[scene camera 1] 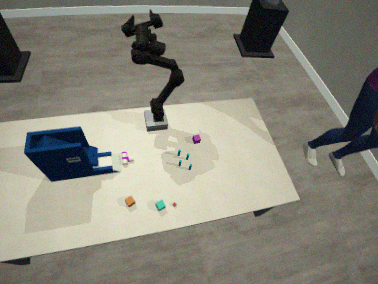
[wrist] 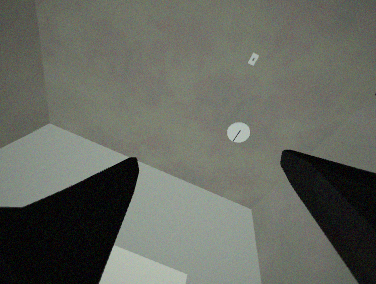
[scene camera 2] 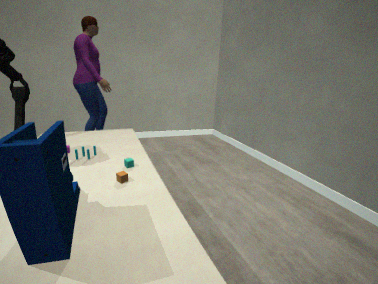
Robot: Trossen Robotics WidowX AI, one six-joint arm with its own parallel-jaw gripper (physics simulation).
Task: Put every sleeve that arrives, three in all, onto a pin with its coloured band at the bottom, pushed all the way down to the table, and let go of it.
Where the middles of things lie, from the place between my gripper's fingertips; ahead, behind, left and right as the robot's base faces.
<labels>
My hand is 48 cm short of the blue dispenser (scene camera 2: 45, 207), 35 cm to the left of it and 49 cm above it.
</labels>
